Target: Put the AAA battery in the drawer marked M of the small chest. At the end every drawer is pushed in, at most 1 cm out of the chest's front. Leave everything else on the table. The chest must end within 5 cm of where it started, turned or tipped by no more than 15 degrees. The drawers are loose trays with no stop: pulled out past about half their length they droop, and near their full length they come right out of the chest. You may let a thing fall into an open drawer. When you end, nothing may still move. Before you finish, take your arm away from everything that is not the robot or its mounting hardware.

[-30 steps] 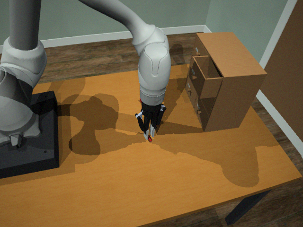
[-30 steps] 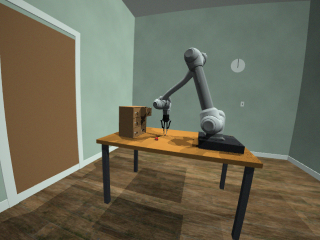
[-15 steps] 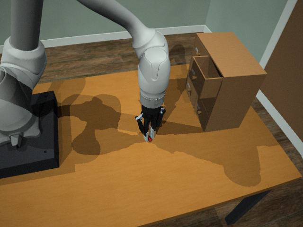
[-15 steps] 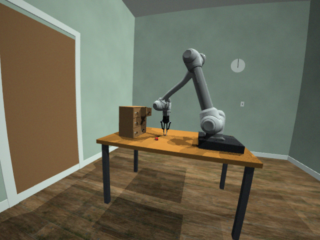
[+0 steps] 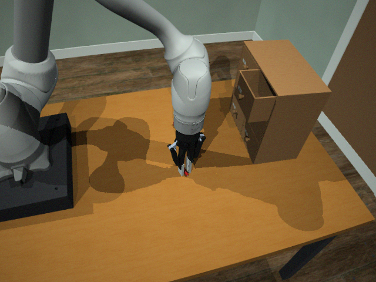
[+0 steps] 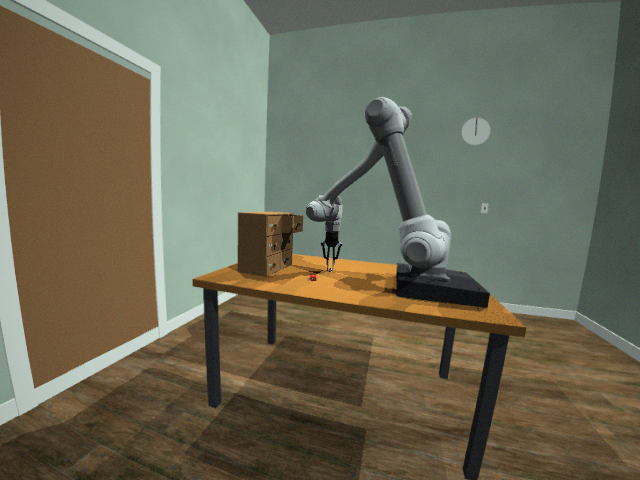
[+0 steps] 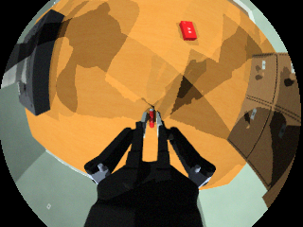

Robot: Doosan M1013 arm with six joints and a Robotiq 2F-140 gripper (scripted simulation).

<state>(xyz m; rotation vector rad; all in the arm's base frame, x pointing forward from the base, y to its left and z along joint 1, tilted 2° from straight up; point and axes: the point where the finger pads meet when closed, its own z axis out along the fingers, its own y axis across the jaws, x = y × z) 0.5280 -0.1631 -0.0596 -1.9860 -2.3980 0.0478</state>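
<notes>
The AAA battery lies 30 mm below my hand. Also, from my hand: red block: 230 mm to the left, 40 mm ahead, 20 mm below.
</notes>
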